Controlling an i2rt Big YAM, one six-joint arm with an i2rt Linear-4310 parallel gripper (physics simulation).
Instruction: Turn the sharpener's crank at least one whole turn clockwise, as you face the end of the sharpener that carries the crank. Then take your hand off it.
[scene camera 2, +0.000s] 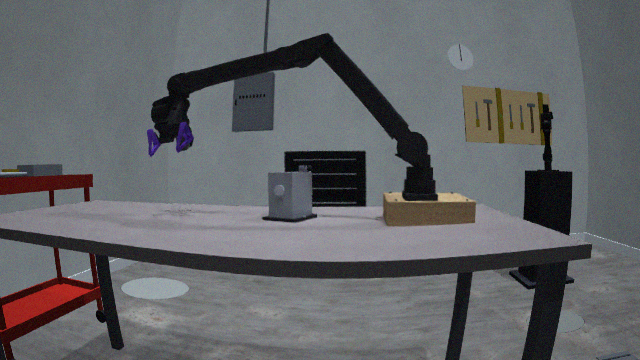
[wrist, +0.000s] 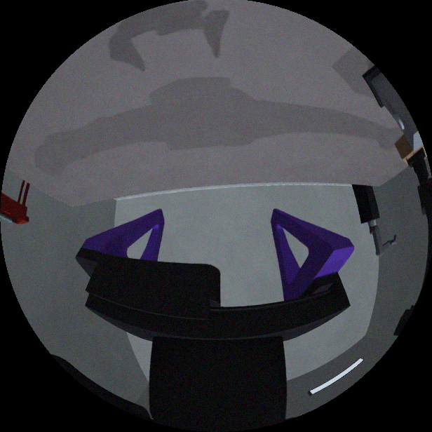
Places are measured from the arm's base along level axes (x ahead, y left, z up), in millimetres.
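Where they show: gripper, between the fingertips: (scene camera 2: 163, 153); arm's base, origin of its link: (scene camera 2: 419, 198).
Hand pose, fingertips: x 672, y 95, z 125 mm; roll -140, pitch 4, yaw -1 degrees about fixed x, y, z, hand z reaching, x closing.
Things, the pixels of their centre, and the offset from my fingertips. "pt": a spot on its surface instead. Level surfaces: height alone.
- sharpener, a spot on its surface: (scene camera 2: 296, 196) pt 350 mm back, 130 mm right, 121 mm down
- table, height of its surface: 186 mm down
- pale round knob, a spot on its surface: (scene camera 2: 279, 190) pt 308 mm back, 112 mm right, 104 mm down
- small dark part, a spot on its surface: (scene camera 2: 304, 168) pt 356 mm back, 236 mm right, 49 mm down
The sharpener (scene camera 2: 296, 196) (wrist: 392, 102) is a grey box on a dark base, standing upright on the table (scene camera 2: 350, 243) (wrist: 250, 170). In the scene view a pale round knob (scene camera 2: 279, 190) shows on its left face, and a small dark part (scene camera 2: 304, 168) shows above its top at the back. I cannot tell for sure which part is the crank. In the wrist view the sharpener is cut off at the right edge. My gripper (scene camera 2: 166, 151) (wrist: 217, 214), with purple fingers, is open and empty. It hangs high above the table, left of the sharpener in the scene view and well apart from it.
The arm's base stands on a wooden block (scene camera 2: 430, 212) (wrist: 403, 148) right of the sharpener. A red cart (scene camera 2: 45, 184) (wrist: 15, 210) stands at the left. A dark drawer cabinet (scene camera 2: 325, 181) stands behind the table. A black pedestal (scene camera 2: 547, 200) with another arm stands at the right.
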